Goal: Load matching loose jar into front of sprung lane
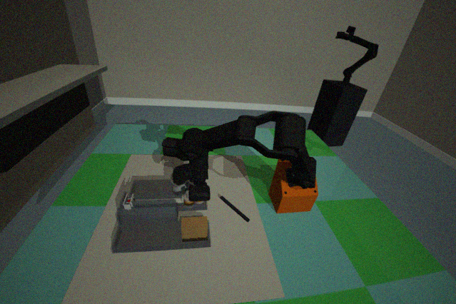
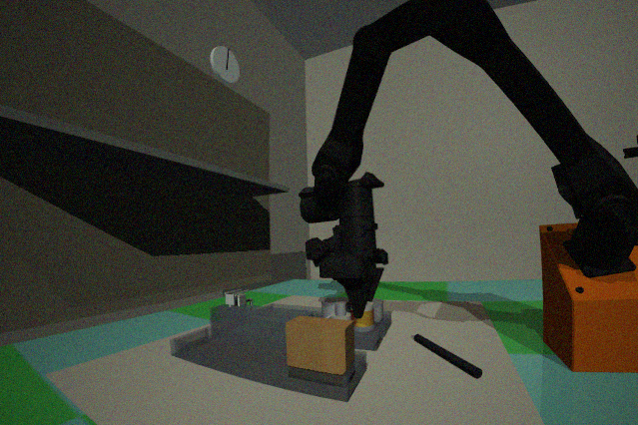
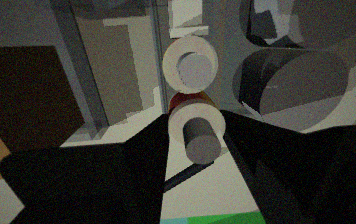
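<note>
Now: gripper tip 12 cm past the black pen, 4 cm to the right of it and 4 cm above it. Also, from my gripper tip: grey lane fixture (14 cm ahead, 1 cm to the left, 3 cm below); tan box (3 cm ahead, 12 cm to the left, 1 cm below); red part (22 cm ahead, 2 cm to the left, 2 cm above).
</note>
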